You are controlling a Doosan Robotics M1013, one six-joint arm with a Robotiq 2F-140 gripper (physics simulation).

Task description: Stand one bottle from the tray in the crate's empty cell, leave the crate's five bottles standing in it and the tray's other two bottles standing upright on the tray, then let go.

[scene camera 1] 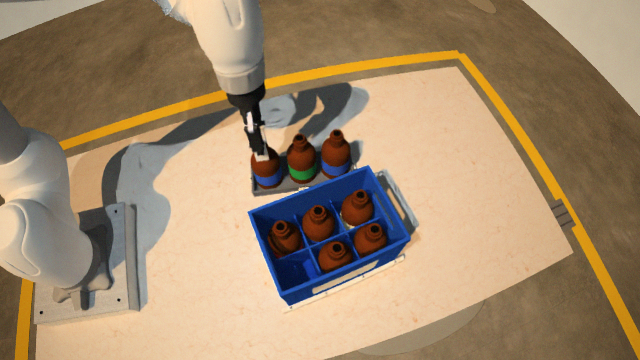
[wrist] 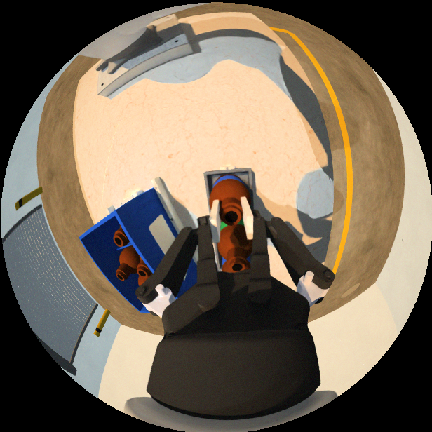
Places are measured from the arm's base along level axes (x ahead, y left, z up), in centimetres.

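Where they show: gripper, between the fingertips: (scene camera 1: 262, 152); arm's base, origin of its link: (scene camera 1: 81, 263).
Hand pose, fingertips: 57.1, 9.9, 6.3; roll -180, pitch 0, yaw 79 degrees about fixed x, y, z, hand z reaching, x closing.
Observation:
Each offset is from my fingertips to the top centre of the thing, as dx, dy, dz. "pt": to the spot under its first point.
My gripper (scene camera 1: 261, 155) (wrist: 230, 207) is shut on the neck of the left blue-banded brown bottle @[+0.1, +0.0, +3.2] (scene camera 1: 268, 175) (wrist: 228, 192). That bottle is upright at the left end of the grey tray @[pt +1.7, -5.3, -11.3] (scene camera 1: 280, 190) (wrist: 207, 186). A green-banded bottle @[+9.2, -1.6, +3.2] (scene camera 1: 301, 171) (wrist: 233, 242) stands in the tray's middle, and another blue-banded bottle @[+17.8, -3.5, +3.2] (scene camera 1: 336, 154) stands at its right end. The blue crate @[+7.3, -24.8, +4.8] (scene camera 1: 320, 194) (wrist: 137, 216) holds five brown bottles, among them one at the back left (scene camera 1: 286, 239) and one at the front middle (scene camera 1: 335, 258). The crate's front-left cell @[pt -1.7, -27.8, -12.0] (scene camera 1: 296, 274) is empty. Their bases are hidden.
The crate is close in front of the tray, with its walls and dividers around the bottles. A pale rail @[+7.8, -34.7, -9.8] (scene camera 1: 345, 284) runs along its front, and a grey bracket (scene camera 1: 400, 202) is at its right. The robot's base plate (scene camera 1: 116, 250) (wrist: 145, 60) is at the left of the table.

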